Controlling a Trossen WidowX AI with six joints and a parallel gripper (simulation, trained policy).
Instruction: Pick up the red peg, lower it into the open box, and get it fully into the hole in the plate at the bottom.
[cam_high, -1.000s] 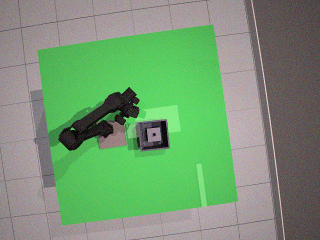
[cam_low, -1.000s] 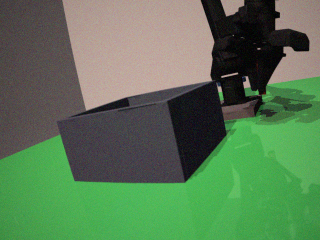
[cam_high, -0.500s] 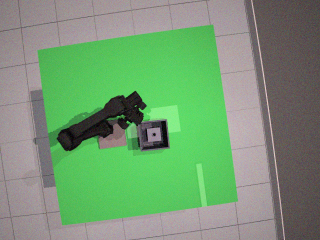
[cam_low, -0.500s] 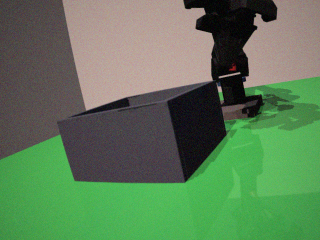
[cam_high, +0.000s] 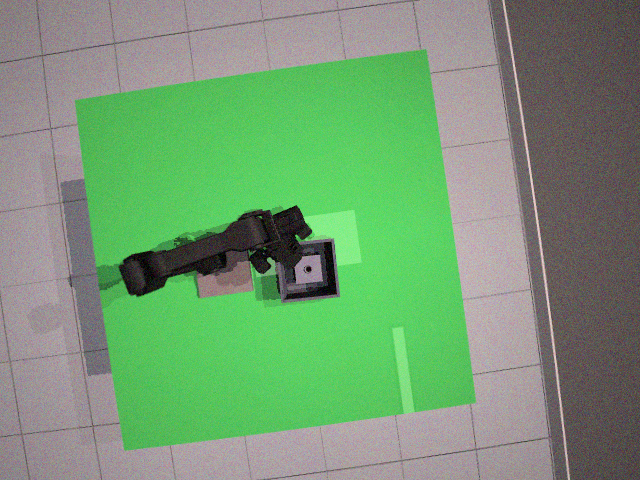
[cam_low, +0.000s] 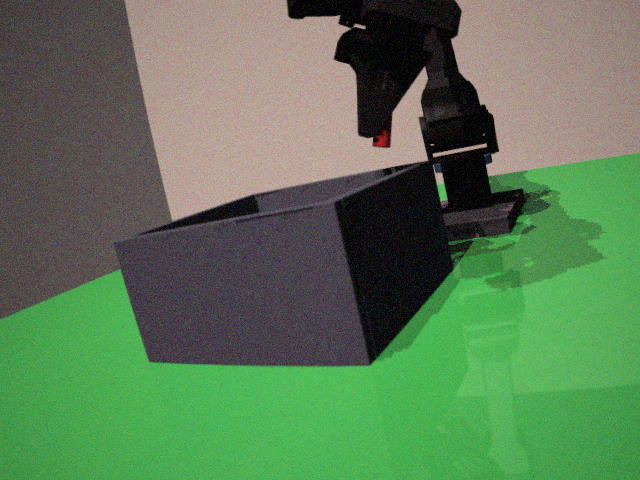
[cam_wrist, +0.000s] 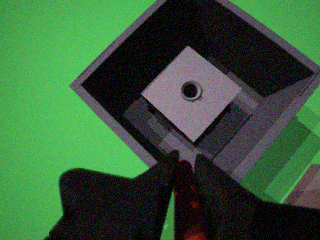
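Now: the red peg 3 cm above my gripper tip, 2 cm to the left of it and 1 cm behind it. Round my gripper tip: grey plate (8 cm below, 6 cm to the right, 4 cm ahead); then dark box (10 cm below, 6 cm to the right, 4 cm ahead).
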